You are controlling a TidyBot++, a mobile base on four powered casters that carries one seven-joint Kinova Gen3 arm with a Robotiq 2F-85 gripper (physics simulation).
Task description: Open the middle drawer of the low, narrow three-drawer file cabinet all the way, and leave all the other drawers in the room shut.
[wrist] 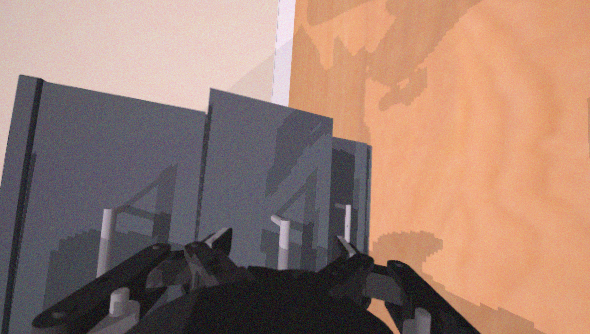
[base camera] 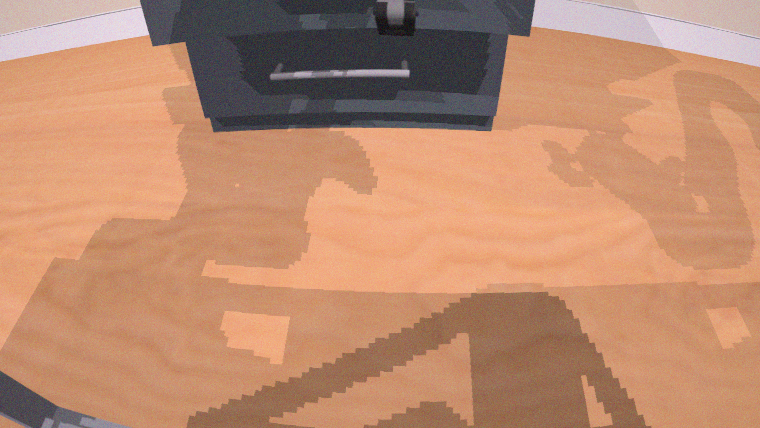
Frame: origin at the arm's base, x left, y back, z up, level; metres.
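Where they show: gripper, fingertip midpoint: (wrist: 282, 243).
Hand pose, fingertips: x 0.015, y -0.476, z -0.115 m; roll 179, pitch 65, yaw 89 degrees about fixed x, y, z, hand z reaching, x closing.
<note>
After its pixels a point has its place.
The dark grey three-drawer file cabinet (base camera: 212, 95) @[x 0.277, y -0.595, z -0.318 m] (wrist: 26, 105) @[x -0.092, y -0.609, z 0.114 m] stands against the wall and appears sideways in the wrist view. Its middle drawer (base camera: 162, 23) @[x 0.275, y -0.515, z -0.175 m] (wrist: 240, 150) @[x -0.064, y -0.528, z -0.083 m] stands forward of the other fronts, partly out; how far is hard to tell. The top drawer (wrist: 120, 135) @[x -0.073, y -0.608, z 0.040 m] and the bottom drawer (base camera: 441, 58) @[x -0.037, y -0.607, z -0.272 m] (wrist: 344, 175) @[x -0.047, y -0.608, z -0.297 m] sit farther back. My gripper (wrist: 282, 243) @[x 0.015, y -0.476, z -0.115 m] is open and empty, with its fingers to either side of the middle drawer's bar handle (wrist: 284, 240) @[x 0.018, y -0.490, z -0.123 m]. The gripper body hides the handle's lower part. One dark fingertip shows at the top of the base view.
The bottom drawer's handle (base camera: 340, 73) @[x 0.086, y -0.567, z -0.278 m] (wrist: 348, 220) @[x 0.030, y -0.569, z -0.278 m] is close to one finger in the wrist view. The top drawer's handle (wrist: 105, 240) @[x 0.033, y -0.568, z 0.029 m] is to the left there. A white skirting board (base camera: 611, 31) @[x -0.550, y -1.156, z -0.377 m] (wrist: 284, 55) @[x -0.624, y -1.157, z -0.357 m] runs along the wall. Shadows lie across the wooden floor (base camera: 452, 212) @[x -0.051, y -0.458, z -0.396 m] (wrist: 490, 175) @[x -0.061, y -0.431, z -0.396 m].
</note>
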